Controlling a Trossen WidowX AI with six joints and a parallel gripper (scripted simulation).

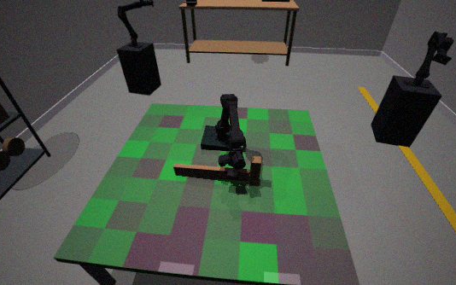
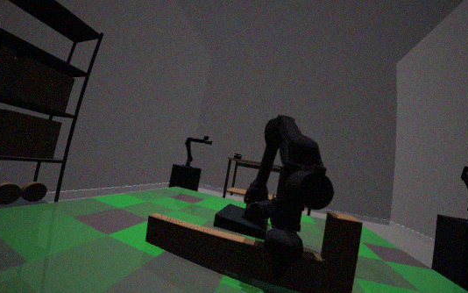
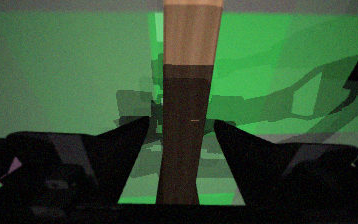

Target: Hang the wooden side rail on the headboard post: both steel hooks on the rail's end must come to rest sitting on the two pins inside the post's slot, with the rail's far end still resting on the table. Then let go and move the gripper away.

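The headboard post lies 10 mm behind my gripper tip, 110 mm to the left of it and 50 mm above it.
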